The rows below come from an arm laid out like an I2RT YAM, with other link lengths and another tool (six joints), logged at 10 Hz.
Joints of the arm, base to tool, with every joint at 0 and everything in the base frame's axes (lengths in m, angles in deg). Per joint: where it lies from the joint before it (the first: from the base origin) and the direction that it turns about. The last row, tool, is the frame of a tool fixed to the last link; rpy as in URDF.
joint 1: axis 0 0 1 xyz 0.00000 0.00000 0.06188
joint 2: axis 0 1 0 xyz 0.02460 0.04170 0.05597
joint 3: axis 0 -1 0 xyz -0.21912 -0.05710 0.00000
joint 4: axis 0 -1 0 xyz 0.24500 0.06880 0.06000
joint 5: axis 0 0 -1 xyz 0.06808 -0.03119 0.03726
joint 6: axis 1 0 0 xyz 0.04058 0.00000 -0.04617
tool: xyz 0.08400 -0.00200 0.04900 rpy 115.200 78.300 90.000
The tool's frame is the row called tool.
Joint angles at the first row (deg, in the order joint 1, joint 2, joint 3, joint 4, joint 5, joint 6):
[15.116 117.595 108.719 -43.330 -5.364 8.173]
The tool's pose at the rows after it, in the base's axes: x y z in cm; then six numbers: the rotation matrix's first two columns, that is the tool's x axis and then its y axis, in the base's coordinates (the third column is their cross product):
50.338, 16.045, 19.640, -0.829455, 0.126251, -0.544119, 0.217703, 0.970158, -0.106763
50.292, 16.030, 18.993, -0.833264, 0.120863, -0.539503, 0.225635, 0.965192, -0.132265
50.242, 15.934, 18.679, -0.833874, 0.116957, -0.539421, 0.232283, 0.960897, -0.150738
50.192, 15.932, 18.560, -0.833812, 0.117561, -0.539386, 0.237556, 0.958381, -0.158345
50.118, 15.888, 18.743, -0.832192, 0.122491, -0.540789, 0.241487, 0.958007, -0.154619
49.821, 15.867, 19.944, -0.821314, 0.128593, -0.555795, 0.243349, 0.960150, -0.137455
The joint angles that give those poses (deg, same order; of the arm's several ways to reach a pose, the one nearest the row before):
[15.293 118.474 108.545 -43.243 -4.046 8.262]
[15.643 118.915 108.198 -43.331 -2.556 8.263]
[15.820 119.003 107.842 -43.330 -1.413 8.174]
[15.995 119.005 107.668 -43.332 -0.794 8.348]
[15.996 118.653 107.490 -43.330 -0.791 8.611]
[15.996 116.990 107.140 -43.330 -1.143 8.788]

